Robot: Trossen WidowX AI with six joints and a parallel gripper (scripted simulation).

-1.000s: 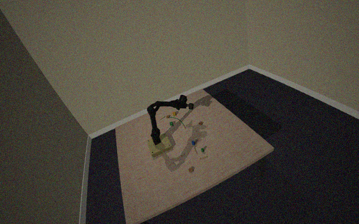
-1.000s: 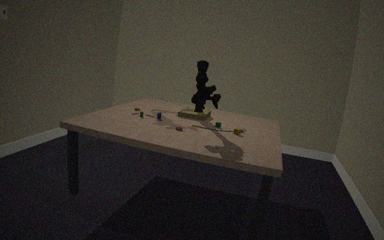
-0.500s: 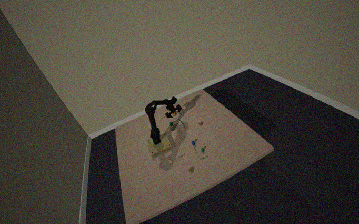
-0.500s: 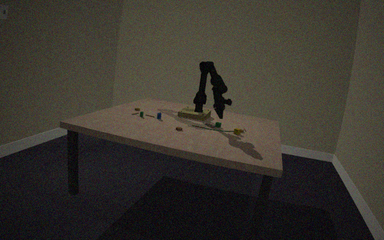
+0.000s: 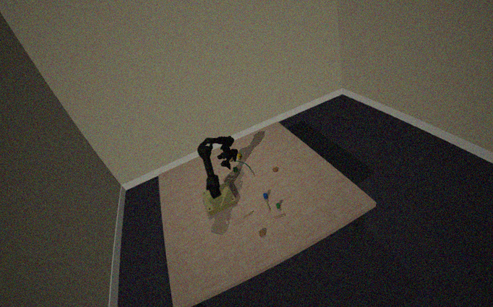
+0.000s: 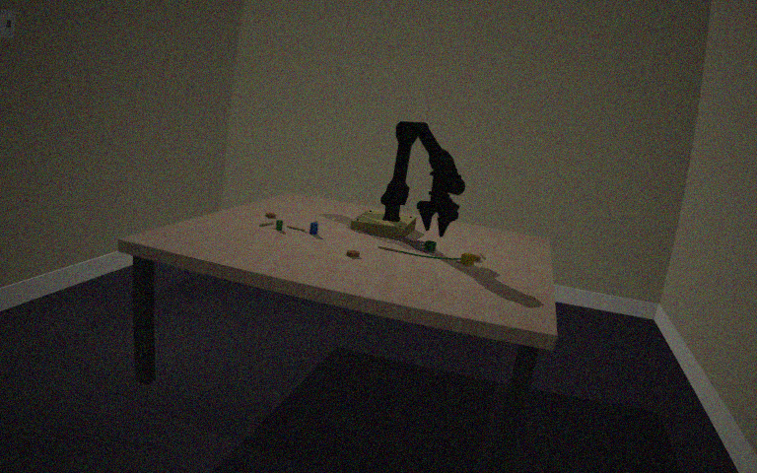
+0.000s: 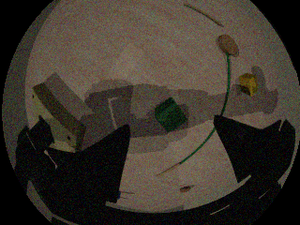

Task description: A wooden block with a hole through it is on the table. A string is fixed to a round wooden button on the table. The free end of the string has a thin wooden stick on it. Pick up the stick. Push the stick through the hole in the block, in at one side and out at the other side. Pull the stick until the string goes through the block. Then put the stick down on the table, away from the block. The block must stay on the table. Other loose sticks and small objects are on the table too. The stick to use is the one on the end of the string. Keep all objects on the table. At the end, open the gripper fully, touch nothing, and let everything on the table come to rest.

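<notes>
Now: gripper tip 10 mm short of the green block, 10 mm to the left of it and 40 mm above it. From my gripper tip the other things lie so: yellow block: 120 mm ahead, 120 mm to the left, 40 mm below; then blue cylinder: 20 mm ahead, 430 mm to the right, 40 mm below; then green cylinder: 30 mm ahead, 550 mm to the right, 40 mm below.
</notes>
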